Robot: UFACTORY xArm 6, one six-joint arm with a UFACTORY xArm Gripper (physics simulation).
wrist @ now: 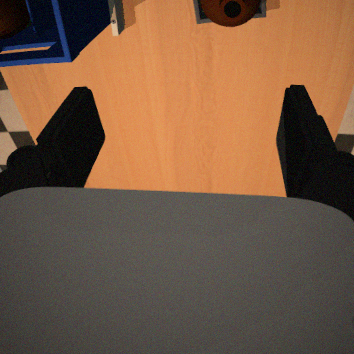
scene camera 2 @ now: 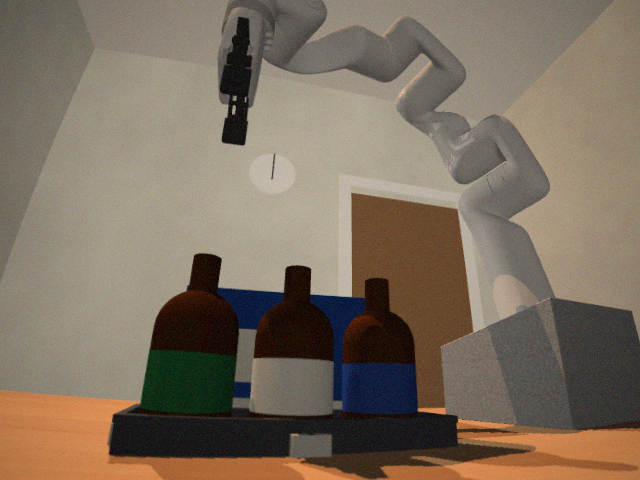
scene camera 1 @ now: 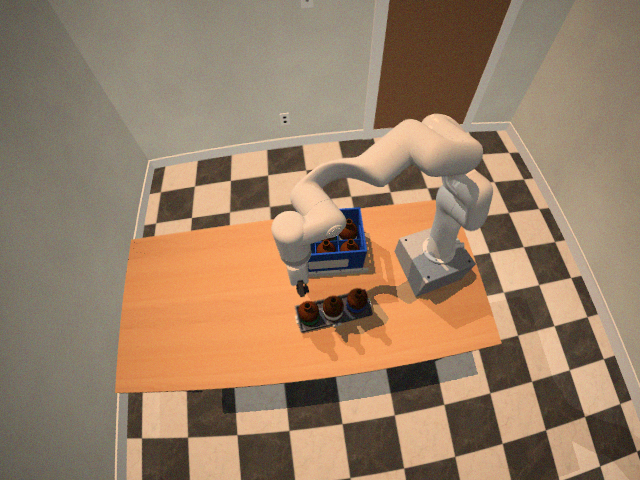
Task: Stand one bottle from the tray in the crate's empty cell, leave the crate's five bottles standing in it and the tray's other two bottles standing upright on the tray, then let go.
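Seen in the pictures: gripper, between the fingertips: (wrist: 186,110) (scene camera 2: 233,120); arm's base, origin of its link: (scene camera 2: 535,330) (scene camera 1: 438,250).
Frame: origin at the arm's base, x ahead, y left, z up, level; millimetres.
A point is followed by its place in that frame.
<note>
Three brown bottles stand upright on the dark tray (scene camera 1: 317,327) {x 488, y 186, z -111 mm} (scene camera 2: 206,436) {x 490, y 186, z -123 mm} (wrist: 199,19) {x 556, y 96, z -110 mm}: the green-label bottle (scene camera 1: 308,312) {x 511, y 152, z -11 mm} (scene camera 2: 188,382) {x 508, y 175, z -88 mm} at the left end, the white-label bottle (scene camera 1: 332,307) {x 427, y 146, z -12 mm} (scene camera 2: 293,387) {x 427, y 168, z -88 mm} in the middle, the blue-label bottle (scene camera 1: 357,299) {x 337, y 132, z -11 mm} (scene camera 2: 379,387) {x 346, y 151, z -86 mm} at the right. The blue crate (scene camera 1: 356,261) {x 309, y -25, z -45 mm} (scene camera 2: 248,310) {x 462, y -36, z 10 mm} (wrist: 87,25) {x 528, y -40, z -23 mm} stands behind, partly hidden by the arm in scene camera 1; several brown bottles show in it. In the wrist view its near corner cell (wrist: 47,30) {x 537, y -129, z -69 mm} looks empty. My gripper (scene camera 1: 302,289) {x 511, y 110, z 214 mm} (scene camera 2: 235,133) {x 511, y 110, z 214 mm} (wrist: 186,110) {x 511, y 110, z 214 mm} is open and empty, high above the table, beyond the tray's green-label end.
The wooden table (scene camera 1: 206,310) {x 916, y 59, z -136 mm} (scene camera 2: 51,428) {x 630, y 96, z -136 mm} (wrist: 175,125) {x 769, y 36, z -136 mm} carries the crate and tray. The grey robot base (scene camera 1: 434,268) {x 43, y 73, z 13 mm} (scene camera 2: 516,366) {x 105, y 60, z -61 mm} stands at the right. The arm reaches over the crate. A light strip (wrist: 116,25) {x 554, y -32, z -106 mm} lies along the crate's tray side.
</note>
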